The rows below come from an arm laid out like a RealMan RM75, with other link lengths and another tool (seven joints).
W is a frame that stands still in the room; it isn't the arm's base.
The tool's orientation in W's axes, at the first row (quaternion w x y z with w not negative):
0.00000 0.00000 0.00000 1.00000
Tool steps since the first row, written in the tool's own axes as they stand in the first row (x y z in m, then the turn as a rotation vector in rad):
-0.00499 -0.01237 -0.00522 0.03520 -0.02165 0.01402
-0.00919 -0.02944 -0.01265 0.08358 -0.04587 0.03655
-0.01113 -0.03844 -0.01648 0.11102 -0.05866 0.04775
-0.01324 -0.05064 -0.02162 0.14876 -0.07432 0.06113
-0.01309 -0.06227 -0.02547 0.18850 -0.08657 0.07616
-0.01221 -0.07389 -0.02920 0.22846 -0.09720 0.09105
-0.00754 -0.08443 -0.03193 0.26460 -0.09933 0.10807
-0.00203 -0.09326 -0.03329 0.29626 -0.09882 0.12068
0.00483 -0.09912 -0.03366 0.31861 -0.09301 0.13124
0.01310 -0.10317 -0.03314 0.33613 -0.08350 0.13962
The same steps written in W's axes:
0.00499 0.01237 -0.00522 -0.03520 0.02165 0.01402
0.00919 0.02944 -0.01265 -0.08358 0.04587 0.03655
0.01113 0.03844 -0.01648 -0.11102 0.05866 0.04775
0.01324 0.05064 -0.02162 -0.14876 0.07432 0.06113
0.01309 0.06227 -0.02547 -0.18850 0.08657 0.07616
0.01221 0.07389 -0.02920 -0.22846 0.09720 0.09105
0.00754 0.08443 -0.03193 -0.26460 0.09933 0.10807
0.00203 0.09326 -0.03329 -0.29626 0.09882 0.12068
-0.00483 0.09912 -0.03366 -0.31861 0.09301 0.13124
-0.01310 0.10317 -0.03314 -0.33613 0.08350 0.13962

